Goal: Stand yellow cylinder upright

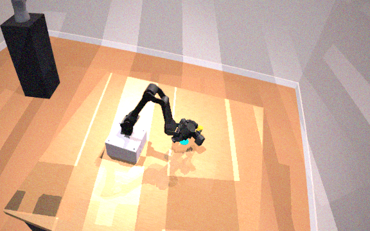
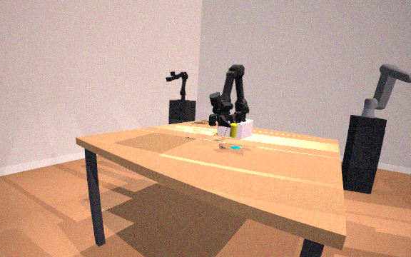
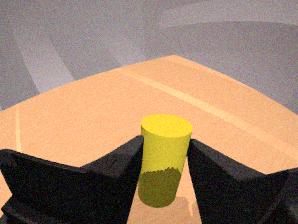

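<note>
The cyan circle lies 130 mm below my gripper tip and 80 mm behind it. Also, from my gripper tip: yellow tall cylinder (20 mm below).
</note>
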